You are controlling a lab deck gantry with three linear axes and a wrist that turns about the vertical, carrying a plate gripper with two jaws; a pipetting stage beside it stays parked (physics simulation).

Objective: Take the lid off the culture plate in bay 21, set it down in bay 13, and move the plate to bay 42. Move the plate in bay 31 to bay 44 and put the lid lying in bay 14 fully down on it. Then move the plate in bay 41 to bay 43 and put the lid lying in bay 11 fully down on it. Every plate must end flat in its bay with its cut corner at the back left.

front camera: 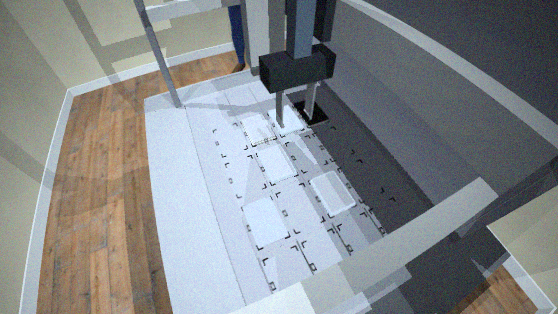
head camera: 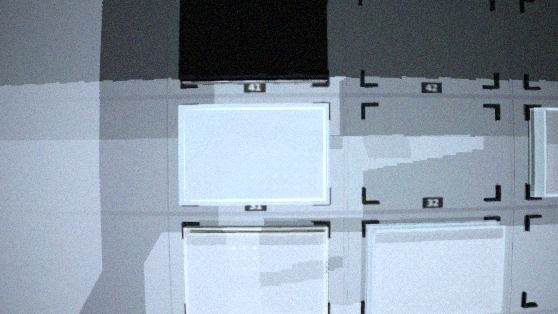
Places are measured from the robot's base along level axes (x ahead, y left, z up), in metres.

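Pixels of known places: gripper, fingertip midpoint: (front camera: 293, 119); robot's base, origin of the base link: (front camera: 213, 131).
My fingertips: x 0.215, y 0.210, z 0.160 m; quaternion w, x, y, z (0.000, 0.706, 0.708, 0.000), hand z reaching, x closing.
For each thing: its top centre in the pictures, then the offset to it from my fingertips.
- pale plate, middle of its top: (head camera: 253, 154) (front camera: 285, 118) dx -0.151, dy +0.047, dz -0.143 m
- black plate, middle of its top: (head camera: 252, 29) (front camera: 310, 110) dx -0.151, dy +0.154, dz -0.143 m
- whitish plate, middle of its top: (head camera: 255, 278) (front camera: 257, 127) dx -0.151, dy -0.060, dz -0.145 m
- pale flat lid-like piece, middle of its top: (front camera: 264, 220) dx +0.177, dy -0.167, dz -0.152 m
- clear-rimmed plate, middle of its top: (front camera: 332, 190) dx +0.177, dy +0.047, dz -0.145 m
A pale plate (front camera: 291, 119) (head camera: 255, 155) lies in bay 31. A black plate (front camera: 318, 120) (head camera: 252, 40) is in bay 41. A whitish plate (front camera: 256, 131) (head camera: 255, 287) lies in bay 21; whether a lid is on it is hard to tell. A pale flat lid-like piece (front camera: 265, 222) lies in bay 13. My gripper (front camera: 295, 122) is open, its jaws spread over the bay 31 plate and near the black plate; their exact height is hard to tell. The gripper does not show in the head view. Lids in bays 11 and 14 cannot be made out. Cut corners are not discernible.
Another plate (front camera: 278, 163) (head camera: 440, 270) sits in bay 22, and a clear-rimmed plate (front camera: 332, 192) (head camera: 551, 170) sits in bay 33. Bays 32 and 42 show their corner marks in the head view. A pale beam crosses the front view's lower right.
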